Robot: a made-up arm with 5 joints.
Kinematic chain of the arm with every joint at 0, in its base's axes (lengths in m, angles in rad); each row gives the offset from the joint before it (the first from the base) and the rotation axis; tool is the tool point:
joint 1: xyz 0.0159 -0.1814 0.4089 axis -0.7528 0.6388 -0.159
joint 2: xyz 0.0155 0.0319 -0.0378 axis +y
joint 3: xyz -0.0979 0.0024 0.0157 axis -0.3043 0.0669 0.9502
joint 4: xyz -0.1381 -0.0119 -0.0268 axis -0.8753 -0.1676 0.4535
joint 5: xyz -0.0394 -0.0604 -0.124 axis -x
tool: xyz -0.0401 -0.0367 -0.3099
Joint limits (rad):
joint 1: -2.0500..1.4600
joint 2: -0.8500..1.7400
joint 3: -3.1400..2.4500
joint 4: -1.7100..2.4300
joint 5: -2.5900..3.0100
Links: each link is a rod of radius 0.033 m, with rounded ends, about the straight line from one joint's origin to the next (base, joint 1, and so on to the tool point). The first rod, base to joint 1, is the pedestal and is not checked.
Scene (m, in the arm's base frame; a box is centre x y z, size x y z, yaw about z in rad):
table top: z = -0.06
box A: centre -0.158 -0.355 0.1 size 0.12 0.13 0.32 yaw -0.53
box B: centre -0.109 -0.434 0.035 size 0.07 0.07 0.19 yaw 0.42
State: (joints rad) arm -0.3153 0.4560 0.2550 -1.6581 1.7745
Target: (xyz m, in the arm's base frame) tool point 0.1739 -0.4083 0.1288
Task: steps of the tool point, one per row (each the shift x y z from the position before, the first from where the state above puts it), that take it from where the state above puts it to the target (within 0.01 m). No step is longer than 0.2 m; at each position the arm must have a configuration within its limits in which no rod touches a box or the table.
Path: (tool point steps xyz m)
1: 0.0712 -0.1695 -0.0215
2: 0.1253 -0.1345 0.0212
3: 0.1595 -0.0737 0.0522
4: 0.1678 -0.0001 0.0644
5: 0.1485 0.0707 0.0576
6: 0.0916 0.0815 -0.0149
7: 0.0544 0.0956 0.0384
8: 0.0032 0.0850 0.0787
9: -0.0106 -0.0936 -0.0783
10: -0.0282 -0.0595 -0.1037
11: -0.0423 -0.0177 -0.1156
12: -0.0536 0.0252 -0.1116

